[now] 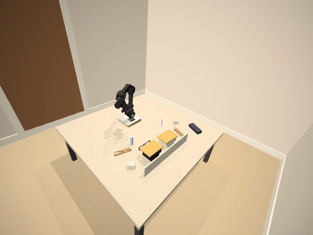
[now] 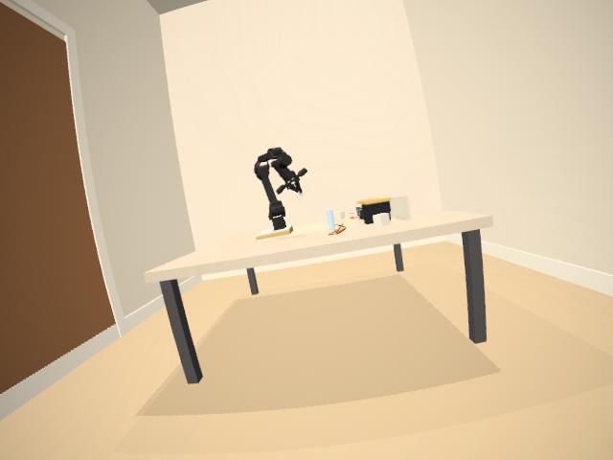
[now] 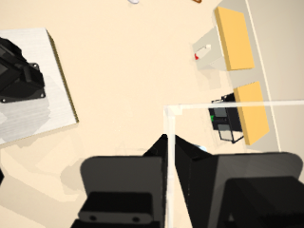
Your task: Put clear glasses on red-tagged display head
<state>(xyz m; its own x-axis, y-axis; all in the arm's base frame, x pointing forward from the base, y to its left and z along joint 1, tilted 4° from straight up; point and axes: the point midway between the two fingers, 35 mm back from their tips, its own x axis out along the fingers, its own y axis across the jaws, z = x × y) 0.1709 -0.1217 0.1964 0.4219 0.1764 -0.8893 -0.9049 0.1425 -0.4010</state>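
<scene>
Now: gripper tip 31 cm short of the pale display head, 18 cm to the right of it and 14 cm above it. Also, from my gripper tip: clear stand (8 cm ahead, 36 cm to the left, 17 cm below); grey panel (45 cm ahead, 8 cm to the left, 14 cm below); black display head (33 cm ahead, 4 cm to the right, 14 cm below).
</scene>
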